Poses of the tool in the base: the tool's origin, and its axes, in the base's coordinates. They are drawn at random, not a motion.
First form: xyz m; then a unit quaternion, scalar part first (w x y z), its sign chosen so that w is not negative.
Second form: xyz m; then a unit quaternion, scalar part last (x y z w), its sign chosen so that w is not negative. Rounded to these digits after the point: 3 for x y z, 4 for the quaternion.
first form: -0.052, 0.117, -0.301, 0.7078, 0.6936, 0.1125, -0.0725
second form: -0.052, 0.117, -0.301, 0.6936, 0.1125, -0.0725, 0.7078
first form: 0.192, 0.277, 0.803, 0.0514, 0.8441, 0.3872, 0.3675
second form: 0.192, 0.277, 0.803, 0.8441, 0.3872, 0.3675, 0.0514
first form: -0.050, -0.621, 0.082, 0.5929, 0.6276, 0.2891, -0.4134
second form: -0.050, -0.621, 0.082, 0.6276, 0.2891, -0.4134, 0.5929
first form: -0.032, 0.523, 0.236, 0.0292, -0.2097, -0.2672, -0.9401
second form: -0.032, 0.523, 0.236, -0.2097, -0.2672, -0.9401, 0.0292
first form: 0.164, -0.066, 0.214, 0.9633, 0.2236, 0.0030, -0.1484
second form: 0.164, -0.066, 0.214, 0.2236, 0.0030, -0.1484, 0.9633
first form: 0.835, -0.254, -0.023, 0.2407, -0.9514, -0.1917, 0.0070
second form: 0.835, -0.254, -0.023, -0.9514, -0.1917, 0.0070, 0.2407
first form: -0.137, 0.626, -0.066, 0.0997, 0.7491, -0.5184, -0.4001
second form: -0.137, 0.626, -0.066, 0.7491, -0.5184, -0.4001, 0.0997
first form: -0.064, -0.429, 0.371, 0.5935, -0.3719, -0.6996, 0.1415
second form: -0.064, -0.429, 0.371, -0.3719, -0.6996, 0.1415, 0.5935
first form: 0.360, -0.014, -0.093, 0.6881, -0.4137, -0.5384, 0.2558
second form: 0.360, -0.014, -0.093, -0.4137, -0.5384, 0.2558, 0.6881
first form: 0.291, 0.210, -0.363, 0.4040, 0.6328, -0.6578, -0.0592
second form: 0.291, 0.210, -0.363, 0.6328, -0.6578, -0.0592, 0.4040
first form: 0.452, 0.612, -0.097, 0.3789, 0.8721, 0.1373, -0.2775
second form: 0.452, 0.612, -0.097, 0.8721, 0.1373, -0.2775, 0.3789
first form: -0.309, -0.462, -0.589, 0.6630, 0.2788, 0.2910, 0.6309
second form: -0.309, -0.462, -0.589, 0.2788, 0.2910, 0.6309, 0.6630
